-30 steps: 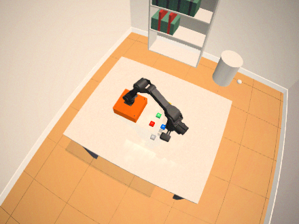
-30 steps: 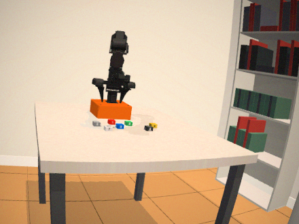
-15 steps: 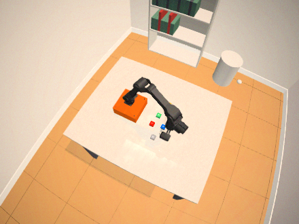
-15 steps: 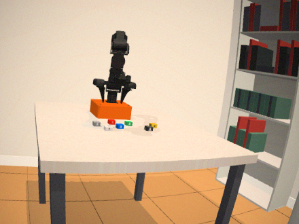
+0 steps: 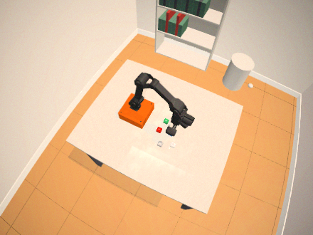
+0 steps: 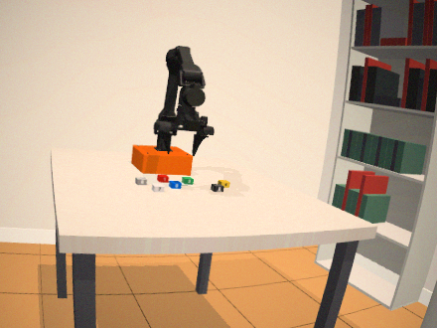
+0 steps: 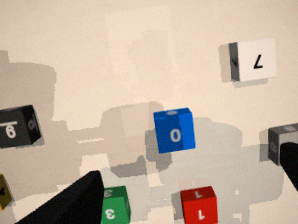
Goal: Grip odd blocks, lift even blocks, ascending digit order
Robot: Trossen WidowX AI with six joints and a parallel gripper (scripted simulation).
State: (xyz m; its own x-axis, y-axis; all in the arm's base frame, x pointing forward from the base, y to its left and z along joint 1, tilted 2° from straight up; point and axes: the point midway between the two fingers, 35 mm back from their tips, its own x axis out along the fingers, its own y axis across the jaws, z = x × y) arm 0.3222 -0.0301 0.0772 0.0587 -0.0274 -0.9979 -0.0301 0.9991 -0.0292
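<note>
Right now the blue block is 10 cm below my gripper tip and 2 cm behind it. From my gripper tip the other things lie so: grey block (11 cm to the right, 10 cm below, 5 cm behind); green block (10 cm below, 9 cm behind, 7 cm to the left); red block (10 cm below, 10 cm behind, 2 cm to the right).
</note>
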